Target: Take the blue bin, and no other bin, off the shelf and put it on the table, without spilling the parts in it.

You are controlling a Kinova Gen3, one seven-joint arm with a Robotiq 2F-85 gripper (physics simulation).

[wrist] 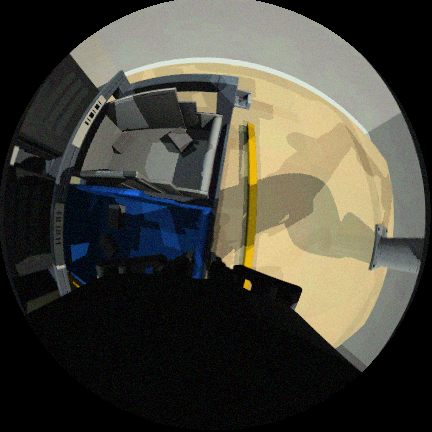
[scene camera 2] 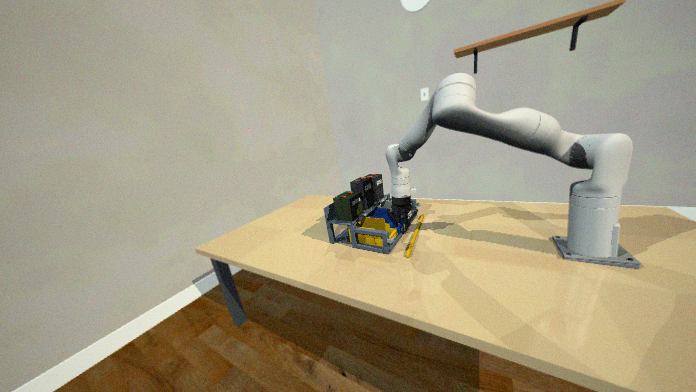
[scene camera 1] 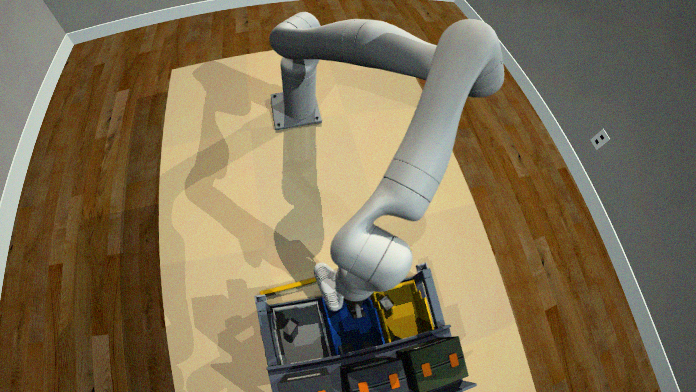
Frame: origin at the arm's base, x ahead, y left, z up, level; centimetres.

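Where they show: gripper, between the fingertips: (wrist: pixel 201 258) (scene camera 2: pixel 402 230); arm's base, origin of its link: (wrist: pixel 380 251) (scene camera 2: pixel 589 249) (scene camera 1: pixel 299 107).
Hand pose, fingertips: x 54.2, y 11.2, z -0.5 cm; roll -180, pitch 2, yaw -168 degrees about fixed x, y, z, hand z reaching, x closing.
Things, the pixels of their top centre, and the offset from my fingertips. Level surfaces: height alone.
- blue bin, centre of its top: (wrist: pixel 99 248) (scene camera 1: pixel 355 329) (scene camera 2: pixel 383 212) dy +0.7, dx +8.3, dz +7.2 cm
- grey bin, centre of its top: (wrist: pixel 125 123) (scene camera 1: pixel 302 342) (scene camera 2: pixel 391 204) dy -10.3, dx +10.8, dz +7.2 cm
- yellow bin, centre of its top: (scene camera 1: pixel 408 319) (scene camera 2: pixel 371 222) dy +11.8, dx +7.0, dz +7.2 cm
- long yellow bar, centre of its top: (wrist: pixel 248 258) (scene camera 1: pixel 338 273) (scene camera 2: pixel 416 230) dy -1.7, dx -5.4, dz +0.1 cm
- table, height of its surface: dz -0.9 cm
The blue bin (scene camera 1: pixel 354 330) (scene camera 2: pixel 384 213) (wrist: pixel 153 225) sits in the middle slot of the low grey shelf (scene camera 1: pixel 262 323) (scene camera 2: pixel 370 232) (wrist: pixel 226 92), between a grey bin (scene camera 1: pixel 301 334) (wrist: pixel 160 153) and a yellow bin (scene camera 1: pixel 405 315) (scene camera 2: pixel 374 225). Small dark parts (wrist: pixel 116 215) lie inside it. My gripper (wrist: pixel 201 258) (scene camera 2: pixel 401 215) reaches down at the bin's front edge, with one finger inside and one outside, shut on the bin's front wall. In scene camera 1 the wrist hides the fingers.
A long yellow bar (scene camera 1: pixel 288 286) (scene camera 2: pixel 414 235) (wrist: pixel 252 181) lies on the table (scene camera 1: pixel 230 155) (scene camera 2: pixel 307 264) just in front of the shelf. Dark boxes (scene camera 1: pixel 432 362) (scene camera 2: pixel 348 206) stand on the shelf's upper tier behind the bins. The arm's base (scene camera 1: pixel 296 113) is bolted at the far end.
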